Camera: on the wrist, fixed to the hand. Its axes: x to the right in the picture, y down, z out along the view.
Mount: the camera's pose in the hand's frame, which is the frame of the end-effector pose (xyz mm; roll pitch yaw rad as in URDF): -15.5 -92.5 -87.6 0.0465 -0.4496 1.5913
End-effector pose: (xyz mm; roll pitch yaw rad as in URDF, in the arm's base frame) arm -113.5 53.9 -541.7 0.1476 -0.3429 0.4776
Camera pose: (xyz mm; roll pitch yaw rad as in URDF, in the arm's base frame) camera -60.4 -7.1 -641.3 -0.3626 -0.5508 2.2931
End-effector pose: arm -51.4 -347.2 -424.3 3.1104 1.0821 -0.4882
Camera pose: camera 52.8 -294.8 -370.9 2.0770 0.1753 -2.4414
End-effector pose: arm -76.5 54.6 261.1 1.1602 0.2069 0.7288
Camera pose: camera -135.1 60.5 147.1 1.8276 -1.3784 0.5230
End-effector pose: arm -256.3 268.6 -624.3 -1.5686 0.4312 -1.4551
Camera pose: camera -340.7 234.1 -534.0 0.8845 0.9432 0.8483
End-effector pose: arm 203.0 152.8 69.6 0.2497 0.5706 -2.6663
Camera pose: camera 235.2 245.8 -12.7 0.7440 -0.5843 -1.5050
